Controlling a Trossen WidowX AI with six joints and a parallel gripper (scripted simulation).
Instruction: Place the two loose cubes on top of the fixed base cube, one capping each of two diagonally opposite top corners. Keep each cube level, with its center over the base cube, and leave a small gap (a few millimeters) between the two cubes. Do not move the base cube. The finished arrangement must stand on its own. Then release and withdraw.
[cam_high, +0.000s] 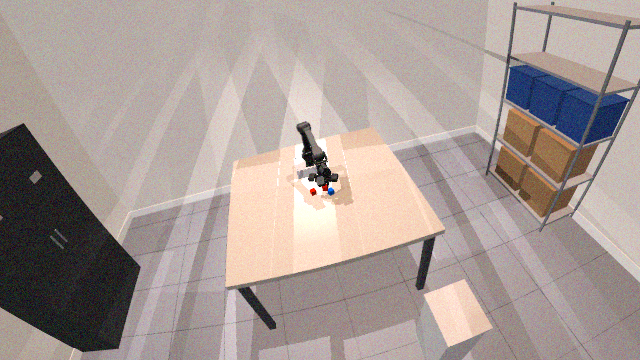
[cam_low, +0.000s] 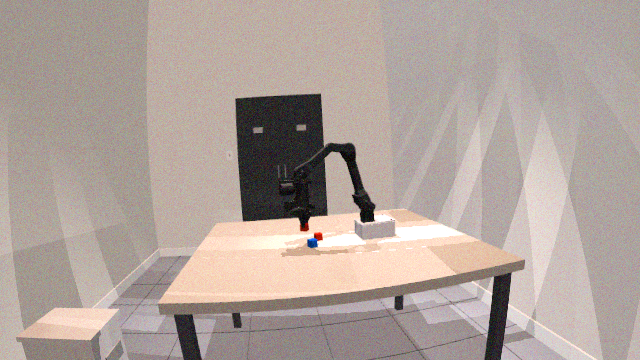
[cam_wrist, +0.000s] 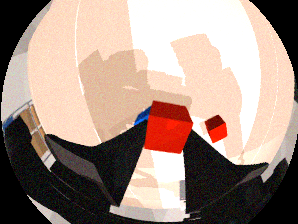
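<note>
Right now the blue base cube is 3 cm behind my gripper tip, 3 cm to the left of it and 7 cm below it.
</note>
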